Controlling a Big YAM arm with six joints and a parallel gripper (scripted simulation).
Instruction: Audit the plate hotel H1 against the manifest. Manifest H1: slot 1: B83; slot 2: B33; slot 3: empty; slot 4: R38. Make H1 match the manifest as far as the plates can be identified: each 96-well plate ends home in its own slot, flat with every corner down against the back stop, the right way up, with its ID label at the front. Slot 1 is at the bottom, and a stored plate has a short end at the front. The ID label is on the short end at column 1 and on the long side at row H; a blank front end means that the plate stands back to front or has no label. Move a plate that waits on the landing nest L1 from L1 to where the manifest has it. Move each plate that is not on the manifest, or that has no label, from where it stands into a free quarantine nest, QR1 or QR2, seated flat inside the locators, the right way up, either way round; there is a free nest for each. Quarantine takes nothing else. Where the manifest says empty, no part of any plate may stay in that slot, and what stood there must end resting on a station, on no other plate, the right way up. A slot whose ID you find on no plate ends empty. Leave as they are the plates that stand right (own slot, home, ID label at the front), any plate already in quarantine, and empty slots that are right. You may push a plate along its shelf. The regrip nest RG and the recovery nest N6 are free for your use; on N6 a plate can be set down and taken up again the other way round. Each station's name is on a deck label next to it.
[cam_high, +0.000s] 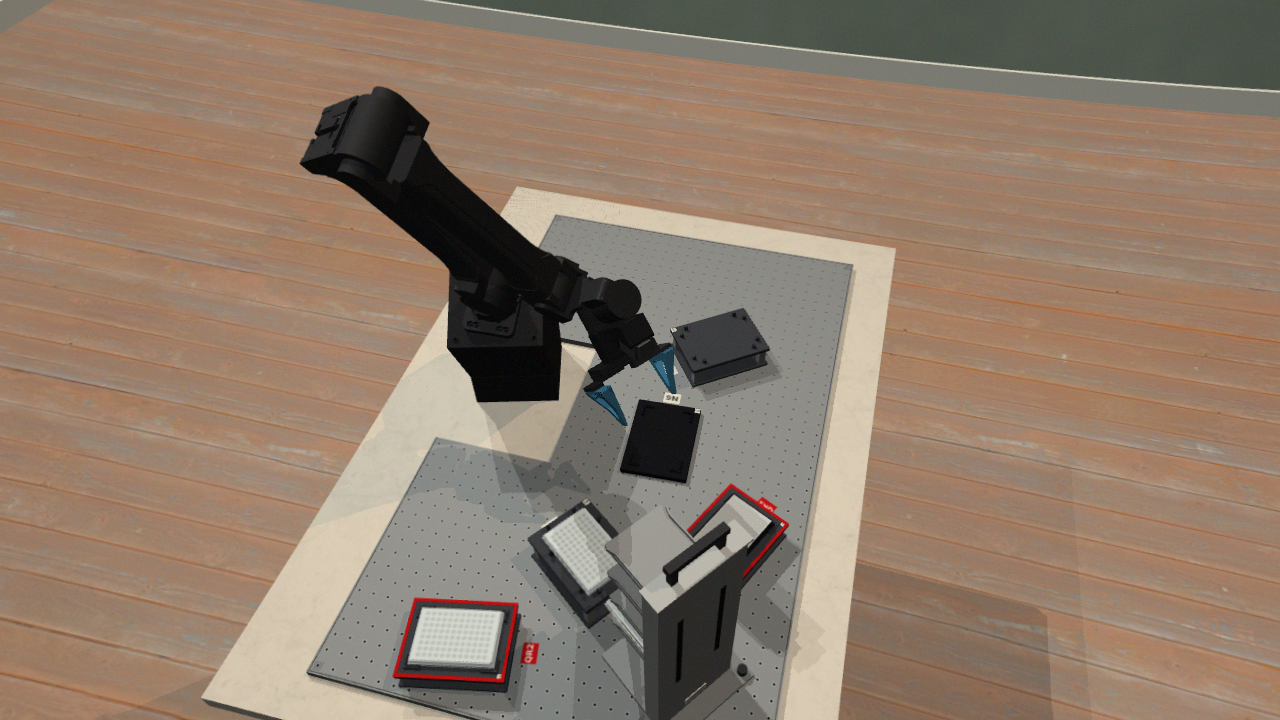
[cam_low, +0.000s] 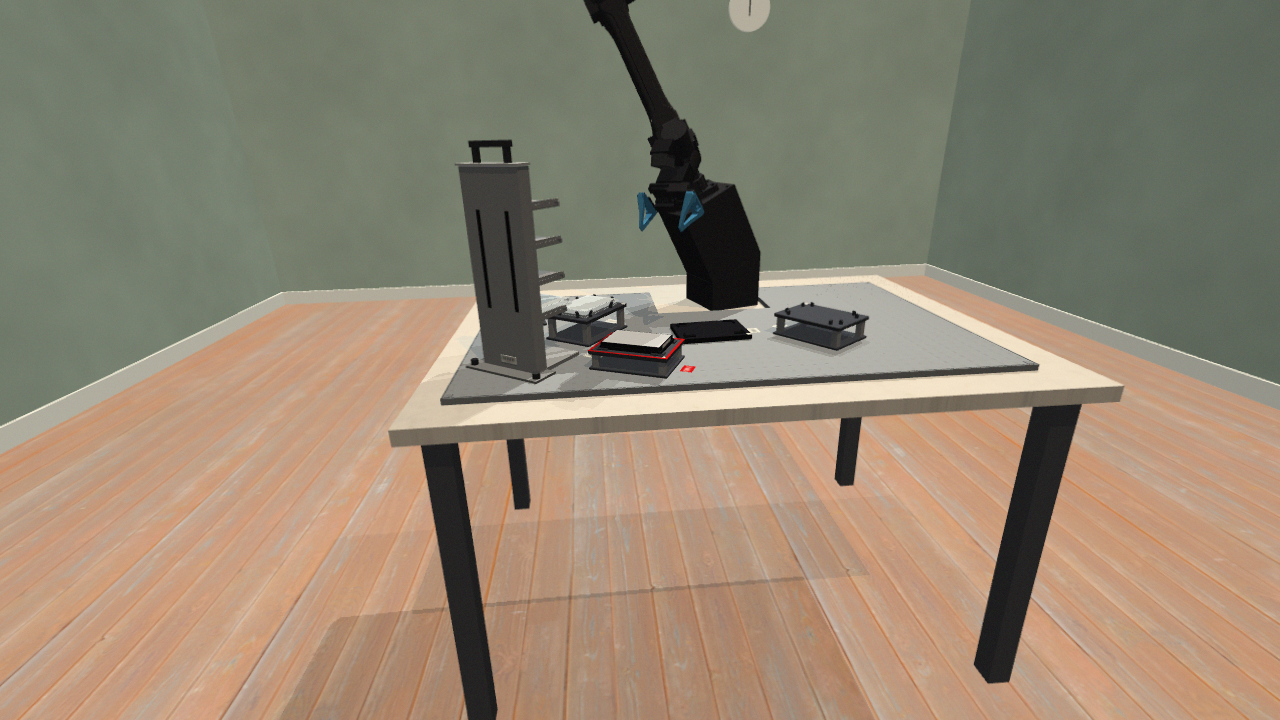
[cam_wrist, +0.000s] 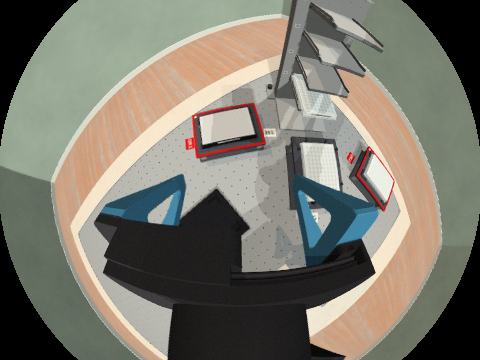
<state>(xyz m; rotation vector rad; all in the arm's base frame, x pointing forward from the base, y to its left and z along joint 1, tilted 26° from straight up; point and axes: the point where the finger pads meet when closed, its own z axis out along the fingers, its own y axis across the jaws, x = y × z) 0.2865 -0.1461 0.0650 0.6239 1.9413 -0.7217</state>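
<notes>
The regrip nest RG is 19 cm below my hand, 16 cm to the right of it and 8 cm behind it. The rest, counted from my hand: red-edged quarantine nest QR1: 21 cm below, 15 cm ahead, 9 cm to the right; then H1 deck label: 25 cm below, 17 cm to the right, 8 cm ahead; then black recovery nest N6: 24 cm below, 11 cm to the left, 1 cm ahead.
</notes>
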